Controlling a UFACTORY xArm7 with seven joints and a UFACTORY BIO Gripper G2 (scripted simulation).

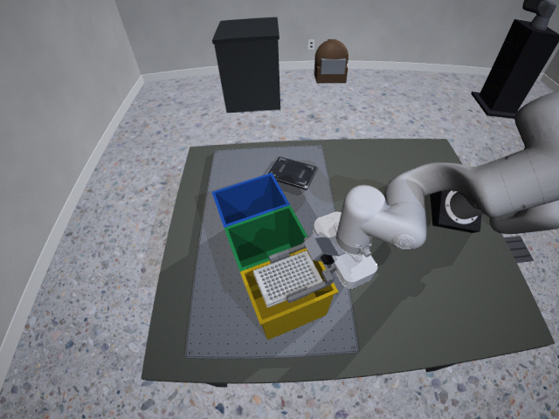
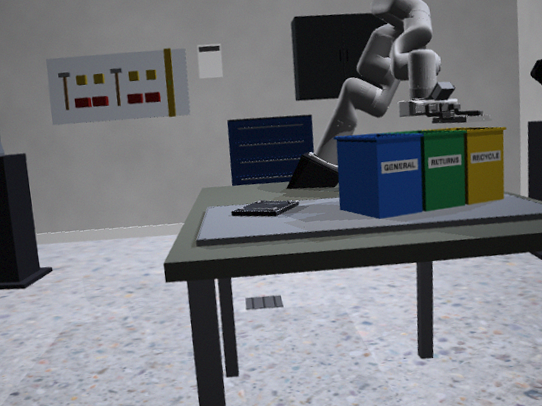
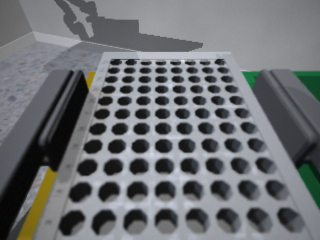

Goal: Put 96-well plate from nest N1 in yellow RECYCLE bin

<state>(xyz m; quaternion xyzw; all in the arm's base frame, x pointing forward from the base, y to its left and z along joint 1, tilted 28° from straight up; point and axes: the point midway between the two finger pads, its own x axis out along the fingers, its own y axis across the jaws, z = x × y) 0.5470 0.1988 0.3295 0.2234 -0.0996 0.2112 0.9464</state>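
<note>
Right now my hand is 130 mm above the yellow recycle bin. Round my hand: blue general bin 230 mm to the right, 130 mm below, 120 mm ahead; then white 96-well plate 10 mm below; then green returns bin 130 mm below, 120 mm to the right, 60 mm ahead.
</note>
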